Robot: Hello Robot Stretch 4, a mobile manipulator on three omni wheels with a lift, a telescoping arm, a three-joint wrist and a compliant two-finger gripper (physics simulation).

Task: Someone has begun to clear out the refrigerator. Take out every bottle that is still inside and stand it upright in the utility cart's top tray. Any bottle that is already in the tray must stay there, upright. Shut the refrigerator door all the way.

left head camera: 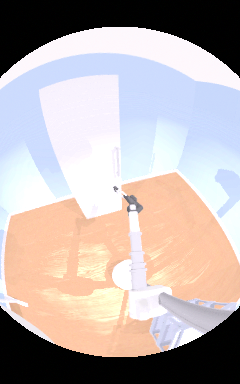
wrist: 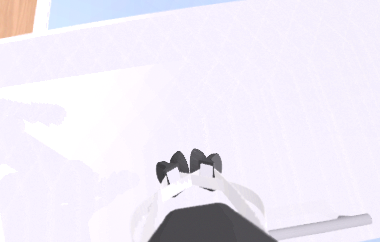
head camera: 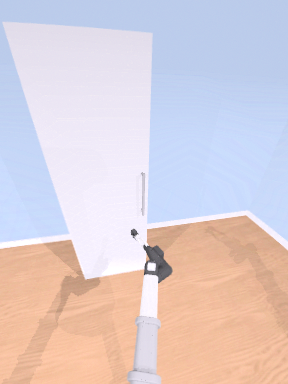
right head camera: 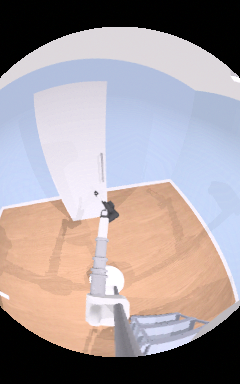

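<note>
The white refrigerator door [head camera: 100, 125] [left head camera: 85, 125] [right head camera: 75, 140] [wrist: 275, 100] stands upright ahead. Its grey vertical handle [head camera: 143, 194] [left head camera: 116, 161] [right head camera: 102, 167] is near its right edge and also shows in the wrist view [wrist: 320, 226] at the lower right. My gripper [head camera: 133, 232] [left head camera: 115, 188] [right head camera: 96, 193] [wrist: 188, 163] is shut and empty, its dark fingertips side by side in front of the door face, below and left of the handle. I cannot tell whether they touch the door or whether it is fully shut. The refrigerator's inside is hidden. No bottle shows.
The utility cart [right head camera: 155, 316] is partly visible at the lower right of both side head views, beside the mast; its top tray's contents cannot be made out. My arm [head camera: 146, 345] reaches forward over the wood floor [head camera: 225, 300]. Blue walls with white baseboards stand behind and to the right.
</note>
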